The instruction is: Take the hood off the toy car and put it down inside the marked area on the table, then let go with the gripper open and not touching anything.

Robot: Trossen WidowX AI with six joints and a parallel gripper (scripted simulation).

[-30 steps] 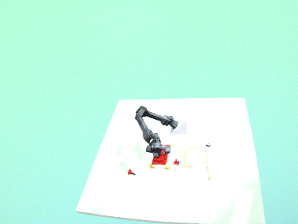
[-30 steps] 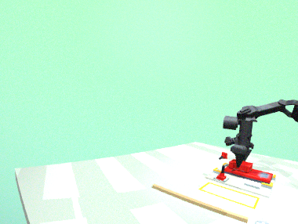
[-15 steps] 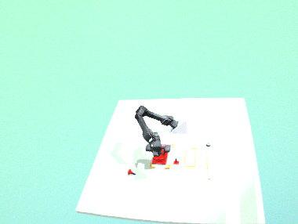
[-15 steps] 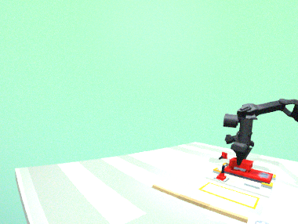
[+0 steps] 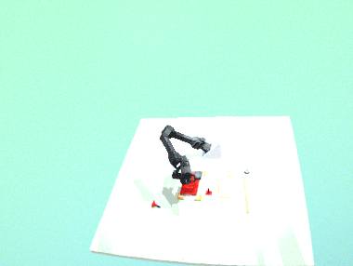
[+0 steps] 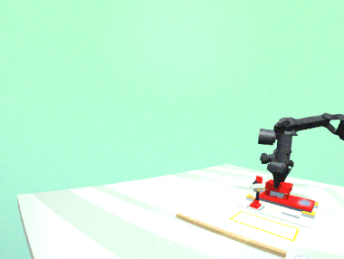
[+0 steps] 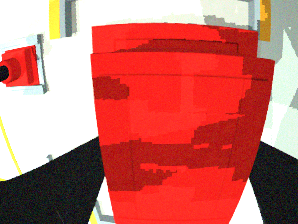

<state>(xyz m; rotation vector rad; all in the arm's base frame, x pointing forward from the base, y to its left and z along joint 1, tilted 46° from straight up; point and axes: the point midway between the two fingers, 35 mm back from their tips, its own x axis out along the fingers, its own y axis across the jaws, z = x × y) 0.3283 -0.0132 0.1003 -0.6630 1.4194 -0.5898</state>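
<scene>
My gripper tip is 370 mm to the right of the thin wooden stick, 50 mm above it and 10 mm short of it. Round my gripper tip: grey wheel (370 mm to the left, 180 mm behind, 50 mm below); then red hood (10 mm above).
</scene>
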